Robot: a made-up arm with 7 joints.
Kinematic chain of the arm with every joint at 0, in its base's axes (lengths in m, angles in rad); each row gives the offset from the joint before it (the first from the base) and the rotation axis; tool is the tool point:
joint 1: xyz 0 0 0 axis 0 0.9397 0.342
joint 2: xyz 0 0 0 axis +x
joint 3: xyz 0 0 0 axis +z
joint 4: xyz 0.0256 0 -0.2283 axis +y
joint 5: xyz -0.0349 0 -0.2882 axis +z
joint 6: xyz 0 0 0 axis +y
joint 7: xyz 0 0 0 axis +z
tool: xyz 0 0 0
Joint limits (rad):
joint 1: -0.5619..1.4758
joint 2: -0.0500..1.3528
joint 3: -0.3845..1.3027
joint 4: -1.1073..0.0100
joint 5: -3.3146..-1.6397
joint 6: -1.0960..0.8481
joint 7: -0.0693..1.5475
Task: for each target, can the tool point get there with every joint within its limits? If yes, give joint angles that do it. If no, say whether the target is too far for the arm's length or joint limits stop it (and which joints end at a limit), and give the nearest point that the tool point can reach.
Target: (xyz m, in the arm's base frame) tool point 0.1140 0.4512 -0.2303
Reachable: yes | joints -0.0760 1.0350 0.3116 -0.3438 -2.2135 -0.9301 0.8469
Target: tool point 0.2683 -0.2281 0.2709
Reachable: no: joint limits stop it (at a limit: joint 1, joint 2, joint 3, joint 4) | nearest point 0.3799 -0.1817 -0.2125 | short by 0.498 m
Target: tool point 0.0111 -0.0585 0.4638
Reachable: no: joint limits stop it (at a limit: joint 1, joint 2, joint 4) | nearest point 0.1374 0.3990 0.2109 | short by 0.538 m
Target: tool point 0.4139 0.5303 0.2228
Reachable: no: too far | nearest point 0.2688 0.3925 0.1204 | short by 0.225 m
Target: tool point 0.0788 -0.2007 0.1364
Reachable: no: joint limits stop it (at a limit: joint 1, joint 2, joint 3, joint 4) | nearest point 0.3799 -0.1817 -0.2125 | short by 0.461 m
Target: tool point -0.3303 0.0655 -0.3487
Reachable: yes | joints 1.2910 0.2026 0.0137 -0.9786 -2.7935 -0.3765 1.1235
